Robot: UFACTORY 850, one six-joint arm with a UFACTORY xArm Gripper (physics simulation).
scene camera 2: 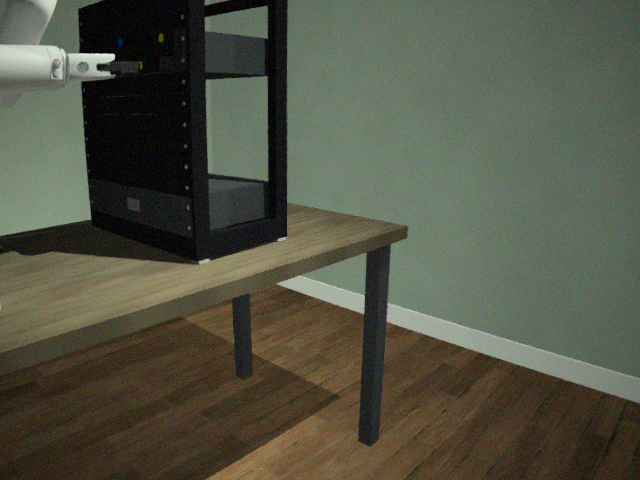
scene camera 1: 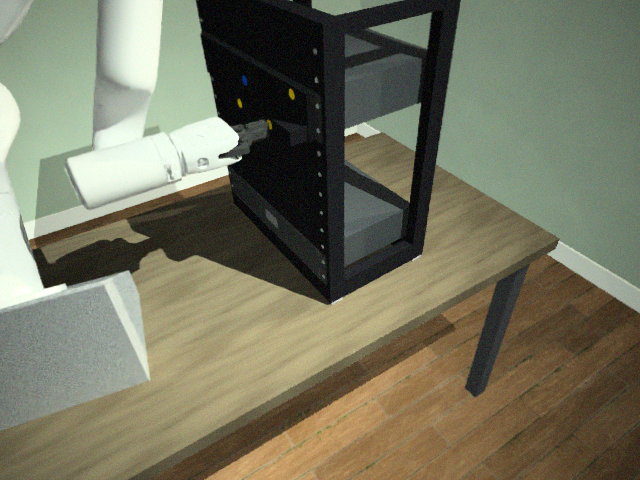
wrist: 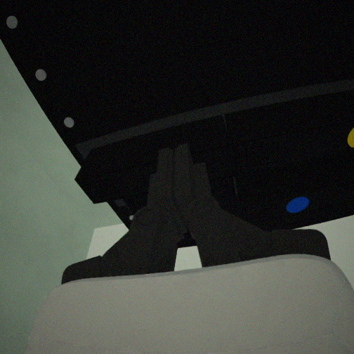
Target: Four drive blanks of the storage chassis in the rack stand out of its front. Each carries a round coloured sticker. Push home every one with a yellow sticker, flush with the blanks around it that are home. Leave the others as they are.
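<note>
My gripper (scene camera 1: pixel 268 125) (scene camera 2: pixel 140 66) (wrist: pixel 180 165) is shut and empty. Its fingertips are at the lower right yellow sticker (scene camera 1: pixel 269 124) (scene camera 2: pixel 141 65), which they hide in the wrist view; I cannot tell if they touch. The dark blank (scene camera 1: pixel 297 135) under it stands out of the chassis front, its right side showing. The upper right yellow sticker (scene camera 1: pixel 291 94) (scene camera 2: pixel 160 37) is above it. The lower left yellow sticker (scene camera 1: pixel 239 103) (wrist: pixel 351 137) and the blue sticker (scene camera 1: pixel 244 80) (scene camera 2: pixel 120 42) (wrist: pixel 297 204) are farther left in scene camera 1. How far their blanks stand out is too dark to tell.
The black rack (scene camera 1: pixel 334 170) (scene camera 2: pixel 197 155) stands on the wooden table (scene camera 1: pixel 232 330) (scene camera 2: pixel 129 289). A grey chassis (scene camera 1: pixel 294 232) (scene camera 2: pixel 165 207) with a light label is at its bottom. A grey angled block (scene camera 1: pixel 67 351) is at the arm's base. The wall is behind the rack.
</note>
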